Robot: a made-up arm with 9 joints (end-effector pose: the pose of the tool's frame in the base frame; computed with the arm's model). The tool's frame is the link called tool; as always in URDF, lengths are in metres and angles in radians.
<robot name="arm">
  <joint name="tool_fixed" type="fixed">
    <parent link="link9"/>
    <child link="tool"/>
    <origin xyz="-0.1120 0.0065 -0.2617" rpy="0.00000 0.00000 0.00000"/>
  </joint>
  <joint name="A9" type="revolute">
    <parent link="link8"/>
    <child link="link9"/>
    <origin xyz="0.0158 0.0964 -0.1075" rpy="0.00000 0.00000 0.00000"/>
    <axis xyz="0 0 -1"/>
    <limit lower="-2.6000" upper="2.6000" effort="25" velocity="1.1"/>
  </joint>
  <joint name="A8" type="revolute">
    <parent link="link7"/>
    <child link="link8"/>
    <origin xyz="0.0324 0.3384 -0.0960" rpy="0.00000 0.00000 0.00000"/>
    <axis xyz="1 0 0"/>
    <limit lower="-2.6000" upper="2.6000" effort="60" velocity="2.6"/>
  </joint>
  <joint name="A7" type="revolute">
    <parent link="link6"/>
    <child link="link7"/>
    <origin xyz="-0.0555 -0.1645 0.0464" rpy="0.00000 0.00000 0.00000"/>
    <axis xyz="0 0 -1"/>
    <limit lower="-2.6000" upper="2.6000" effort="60" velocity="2.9"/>
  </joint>
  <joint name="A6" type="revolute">
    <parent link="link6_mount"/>
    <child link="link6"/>
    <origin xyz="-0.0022 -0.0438 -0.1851" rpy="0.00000 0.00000 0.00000"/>
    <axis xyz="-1 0 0"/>
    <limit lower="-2.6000" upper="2.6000" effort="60" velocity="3"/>
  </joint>
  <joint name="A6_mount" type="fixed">
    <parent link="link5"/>
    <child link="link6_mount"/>
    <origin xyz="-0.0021 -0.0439 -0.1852" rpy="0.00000 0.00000 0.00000"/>
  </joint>
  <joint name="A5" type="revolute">
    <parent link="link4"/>
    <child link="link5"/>
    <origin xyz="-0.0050 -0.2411 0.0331" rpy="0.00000 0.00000 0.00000"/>
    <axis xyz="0 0 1"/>
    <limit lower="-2.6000" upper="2.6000" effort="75" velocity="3.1"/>
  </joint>
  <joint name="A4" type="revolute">
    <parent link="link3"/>
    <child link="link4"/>
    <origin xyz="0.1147 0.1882 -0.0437" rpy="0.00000 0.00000 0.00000"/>
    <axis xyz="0 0 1"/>
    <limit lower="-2.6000" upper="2.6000" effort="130" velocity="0.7"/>
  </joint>
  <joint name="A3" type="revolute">
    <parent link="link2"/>
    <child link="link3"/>
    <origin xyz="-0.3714 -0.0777 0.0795" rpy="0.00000 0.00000 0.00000"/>
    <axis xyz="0 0 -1"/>
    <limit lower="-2.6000" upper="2.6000" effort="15" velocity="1.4"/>
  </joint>
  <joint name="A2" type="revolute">
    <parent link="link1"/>
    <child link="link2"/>
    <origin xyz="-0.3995 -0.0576 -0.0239" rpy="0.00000 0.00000 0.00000"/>
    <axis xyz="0 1 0"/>
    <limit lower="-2.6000" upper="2.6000" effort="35" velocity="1.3"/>
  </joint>
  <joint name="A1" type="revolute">
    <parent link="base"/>
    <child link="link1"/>
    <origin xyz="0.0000 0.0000 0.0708" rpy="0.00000 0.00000 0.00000"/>
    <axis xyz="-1 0 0"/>
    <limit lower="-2.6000" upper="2.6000" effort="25" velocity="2.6"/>
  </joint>
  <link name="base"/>
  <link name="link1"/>
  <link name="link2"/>
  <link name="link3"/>
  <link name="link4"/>
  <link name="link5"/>
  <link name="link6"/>
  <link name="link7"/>
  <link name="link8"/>
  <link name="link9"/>
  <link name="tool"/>
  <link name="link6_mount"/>
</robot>
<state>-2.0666 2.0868 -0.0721 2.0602 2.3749 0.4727 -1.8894 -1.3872 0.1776</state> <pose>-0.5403 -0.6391 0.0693 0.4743 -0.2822 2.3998</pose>
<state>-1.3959 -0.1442 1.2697 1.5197 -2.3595 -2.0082 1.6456 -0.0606 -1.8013</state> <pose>-0.2321 0.2083 -0.8097 -1.4533 1.0291 2.4509</pose>
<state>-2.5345 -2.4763 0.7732 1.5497 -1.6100 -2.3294 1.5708 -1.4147 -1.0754</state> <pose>-0.2070 -0.0409 -0.2120 0.8781 -2.6383 -0.7818</pose>
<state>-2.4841 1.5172 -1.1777 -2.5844 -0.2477 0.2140 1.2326 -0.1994 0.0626</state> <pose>-1.1767 -0.3284 -0.7610 -0.5850 1.4226 -0.1512</pose>
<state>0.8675 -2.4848 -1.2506 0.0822 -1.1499 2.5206 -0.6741 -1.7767 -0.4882</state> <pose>-0.0090 -0.0774 -0.0423 1.0023 -0.8424 2.5921</pose>
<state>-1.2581 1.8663 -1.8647 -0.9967 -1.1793 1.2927 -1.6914 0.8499 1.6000</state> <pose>-0.1742 -1.2454 0.2100 -1.1009 1.3218 1.6584</pose>
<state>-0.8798 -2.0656 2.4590 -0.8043 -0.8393 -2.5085 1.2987 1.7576 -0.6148</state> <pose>0.1101 0.5513 0.2299 2.1836 -0.2110 -0.0668</pose>
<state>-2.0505 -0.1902 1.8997 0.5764 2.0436 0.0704 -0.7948 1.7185 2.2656</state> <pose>-1.3739 0.5144 -0.1312 1.1085 1.3644 0.9389</pose>
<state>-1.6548 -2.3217 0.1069 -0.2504 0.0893 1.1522 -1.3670 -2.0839 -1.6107</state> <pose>-0.0269 0.2343 -0.0762 -0.5588 1.5790 0.1755</pose>
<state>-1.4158 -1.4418 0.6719 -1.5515 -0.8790 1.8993 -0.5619 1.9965 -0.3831</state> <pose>0.2953 0.0382 0.2280 -1.5168 -0.6259 1.2275</pose>
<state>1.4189 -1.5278 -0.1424 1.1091 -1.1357 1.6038 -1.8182 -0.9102 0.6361</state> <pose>-0.3580 -0.2976 0.5524 2.2836 0.3888 -0.4631</pose>
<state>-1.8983 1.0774 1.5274 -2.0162 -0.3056 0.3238 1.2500 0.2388 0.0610</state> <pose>-1.1468 -0.0440 0.4447 2.4763 -0.3320 1.5045</pose>
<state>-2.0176 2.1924 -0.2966 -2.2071 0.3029 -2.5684 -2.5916 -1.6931 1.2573</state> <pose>-0.3035 -0.4767 0.0730 0.6727 -0.7772 -1.7642</pose>
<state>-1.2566 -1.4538 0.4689 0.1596 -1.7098 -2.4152 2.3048 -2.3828 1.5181</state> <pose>0.0326 0.2470 -0.1253 2.2060 0.5572 -0.5059</pose>
